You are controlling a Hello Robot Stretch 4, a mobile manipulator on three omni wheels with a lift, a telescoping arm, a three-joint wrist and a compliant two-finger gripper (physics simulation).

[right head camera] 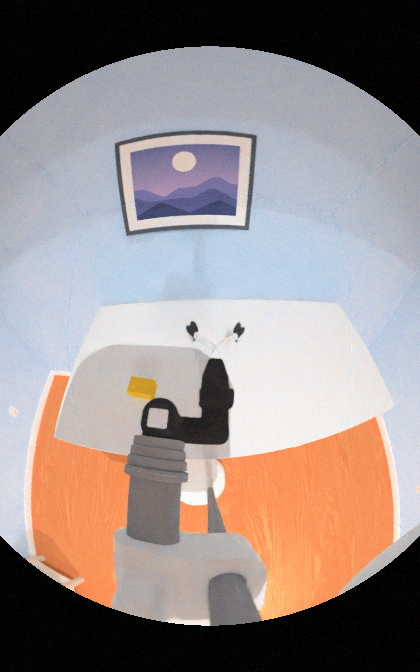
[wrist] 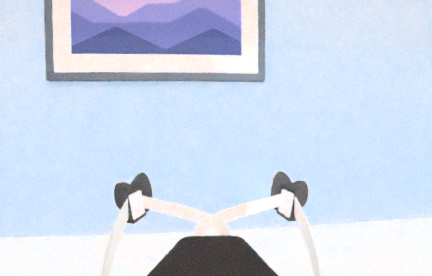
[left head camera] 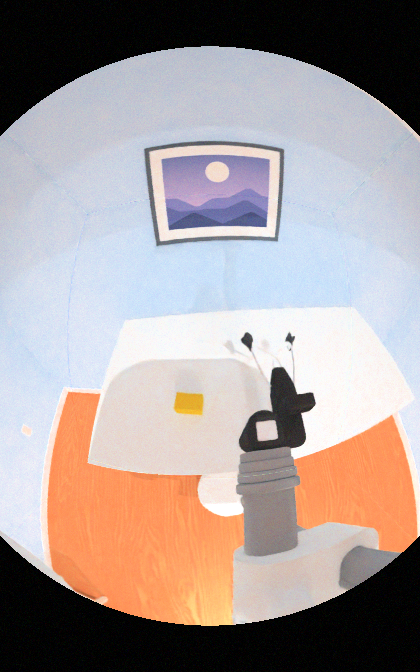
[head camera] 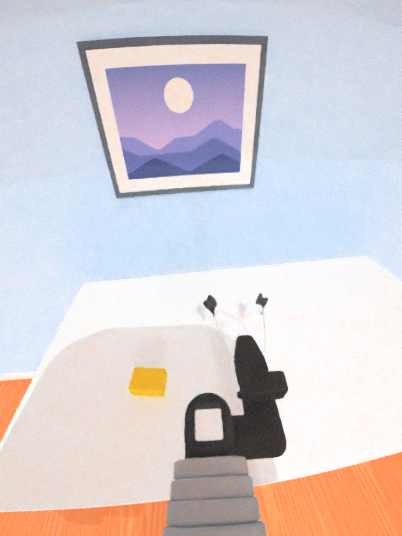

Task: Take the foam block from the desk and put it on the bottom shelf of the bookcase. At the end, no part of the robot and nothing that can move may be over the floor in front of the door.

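Pixels of known places: gripper, fingertip midpoint: (wrist: 211, 187) (left head camera: 267, 333) (head camera: 234, 296); robot's base, origin of the base link: (left head camera: 226, 488).
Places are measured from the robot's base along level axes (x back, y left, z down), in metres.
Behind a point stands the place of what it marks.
Observation:
The foam block, a yellow brick shape (head camera: 148, 382) @[x -0.337, y 0.157, z -0.968 m] (left head camera: 189, 403) @[x -0.338, y 0.157, z -0.968 m] (right head camera: 142, 387), lies flat on the left part of the white desk (head camera: 330, 350) @[x -0.419, y -0.415, z -0.923 m] (left head camera: 340, 360) @[x -0.504, y -0.529, z -0.923 m] (right head camera: 300, 380), inside a soft shadow. My gripper (head camera: 236, 302) @[x -0.478, y -0.090, z -1.143 m] (left head camera: 269, 340) @[x -0.478, y -0.090, z -1.143 m] (right head camera: 215, 331) (wrist: 211, 187) @[x -0.478, y -0.090, z -1.143 m] is open and empty. It is over the desk, to the right of the block and farther toward the wall, pointing at the wall. The block does not show in the wrist view. The bookcase and the door do not show in these views.
A framed mountain picture (head camera: 185, 183) @[x -0.890, y 0.039, z -1.345 m] (left head camera: 218, 236) @[x -0.890, y 0.039, z -1.326 m] (right head camera: 188, 228) (wrist: 155, 76) @[x -0.889, y 0.045, z -1.319 m] hangs on the blue wall behind the desk. A white round object (left head camera: 220, 495) @[x 0.041, y 0.049, z -0.187 m] (right head camera: 202, 485) stands by the desk's front edge. Part of a pale wooden piece (right head camera: 55, 571) shows at the lower left of the right head view.

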